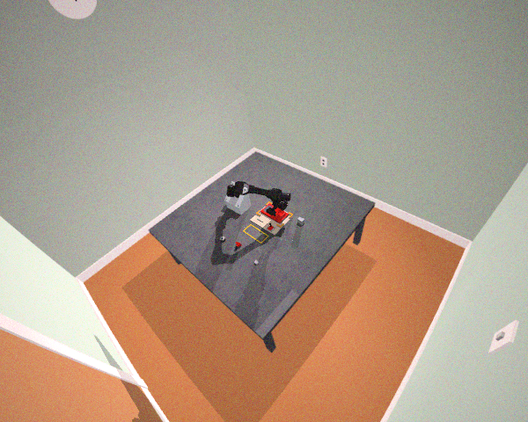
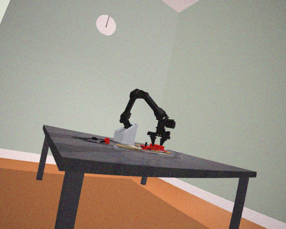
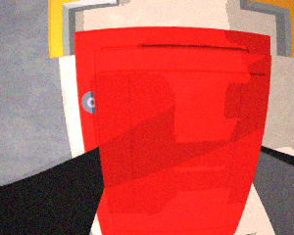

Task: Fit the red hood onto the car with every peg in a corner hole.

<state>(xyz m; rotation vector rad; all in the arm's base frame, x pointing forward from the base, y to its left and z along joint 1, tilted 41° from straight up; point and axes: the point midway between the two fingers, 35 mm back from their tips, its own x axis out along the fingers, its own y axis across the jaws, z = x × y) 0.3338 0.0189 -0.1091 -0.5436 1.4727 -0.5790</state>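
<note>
Now: the red hood right at my gripper tip. The rest, counted from my gripper tip: grey engine block 2 cm below; then tan jig plate 3 cm to the right, 3 cm below, 3 cm behind.
</note>
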